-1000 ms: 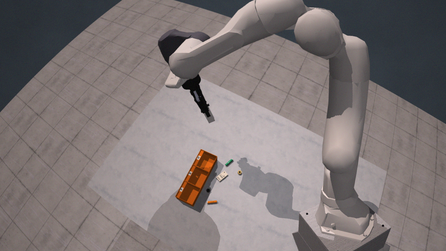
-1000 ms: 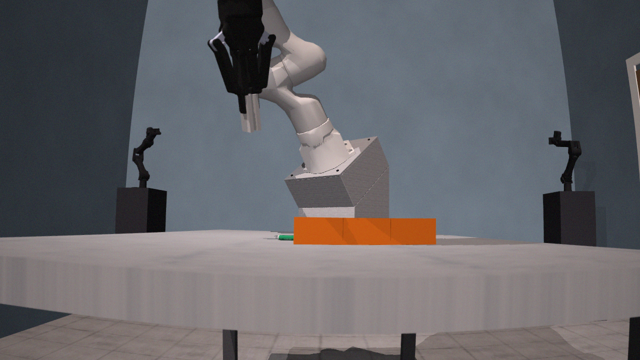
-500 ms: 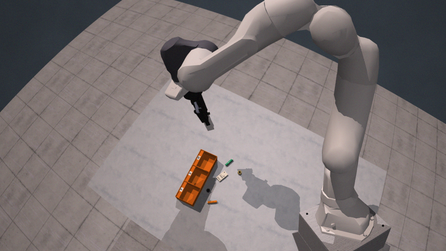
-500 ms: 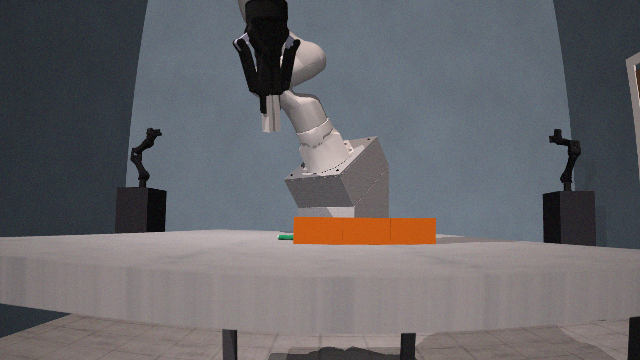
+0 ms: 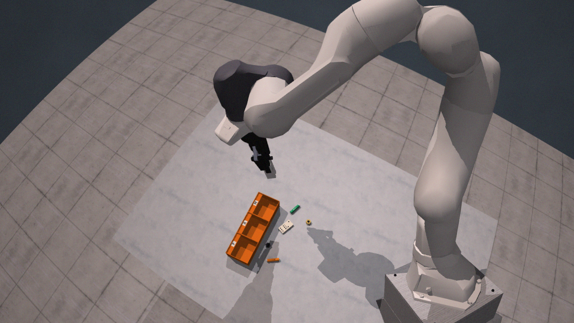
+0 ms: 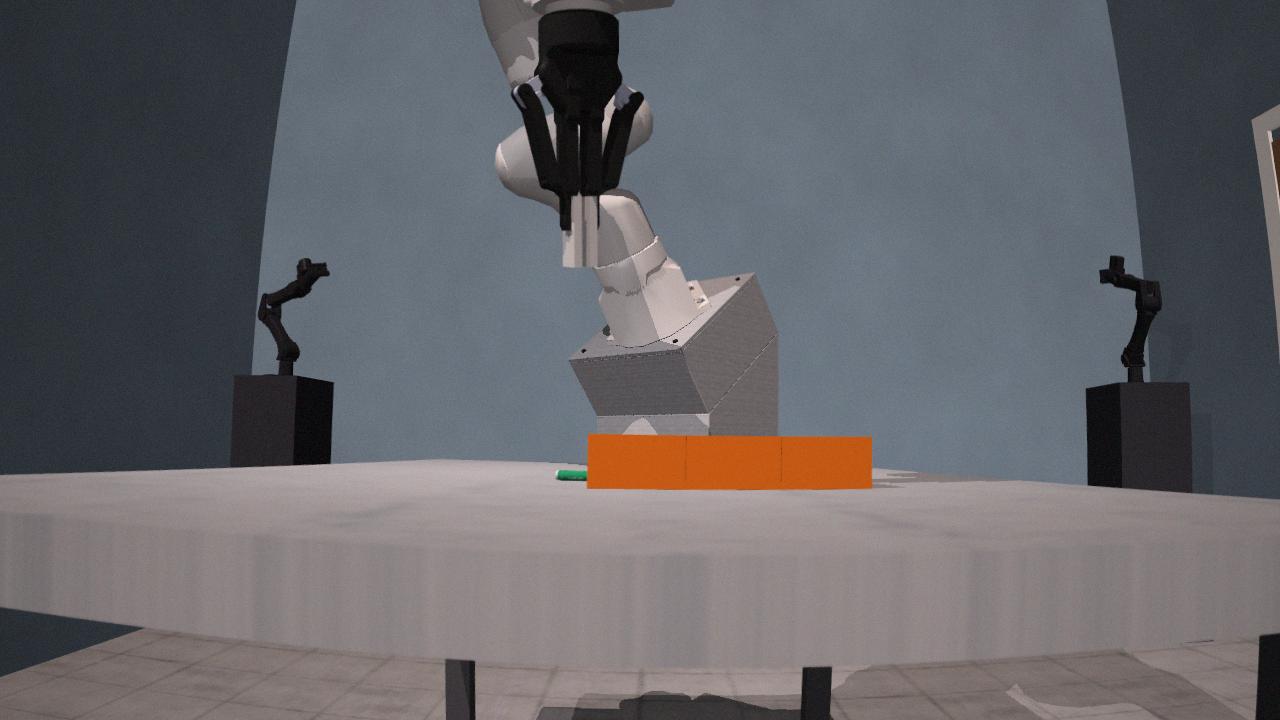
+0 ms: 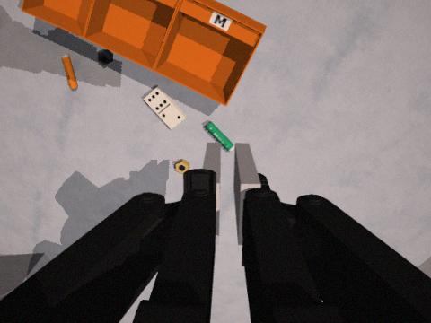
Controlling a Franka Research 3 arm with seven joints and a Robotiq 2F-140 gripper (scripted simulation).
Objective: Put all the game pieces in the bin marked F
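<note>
The orange bin is 3 cm behind my hand, 14 cm to the left of it and 21 cm below it. Round my hand: green cylinder 10 cm behind, 2 cm to the right, 23 cm below; then yellow nut 17 cm behind, 23 cm below; then white domino 11 cm behind, 6 cm to the left, 23 cm below.
</note>
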